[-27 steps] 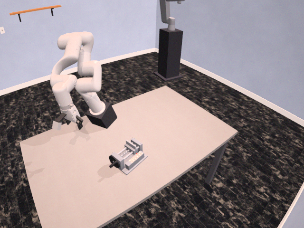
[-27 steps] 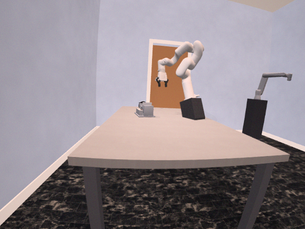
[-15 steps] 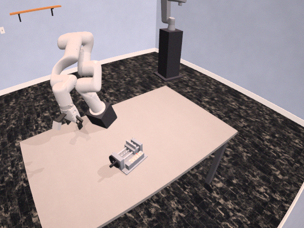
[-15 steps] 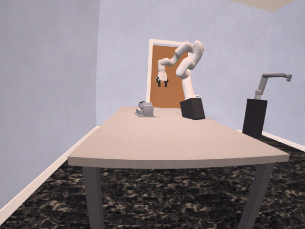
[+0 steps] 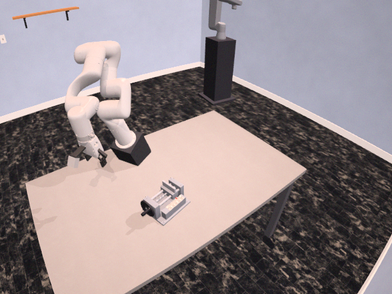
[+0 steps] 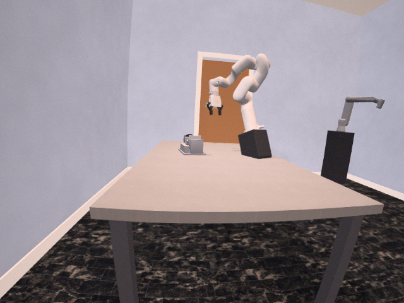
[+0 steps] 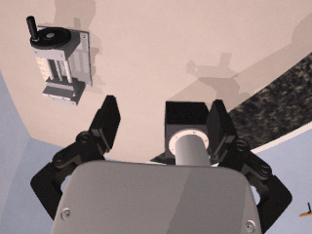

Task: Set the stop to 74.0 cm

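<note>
Right now the handwheel knob is 22 cm ahead of my hand, 19 cm below it and 13 cm to the left of it. Also, from my hand: sliding stop block: 30 cm to the left, 20 cm below, 15 cm ahead; black handwheel: 21 cm ahead, 20 cm below, 14 cm to the left.
</note>
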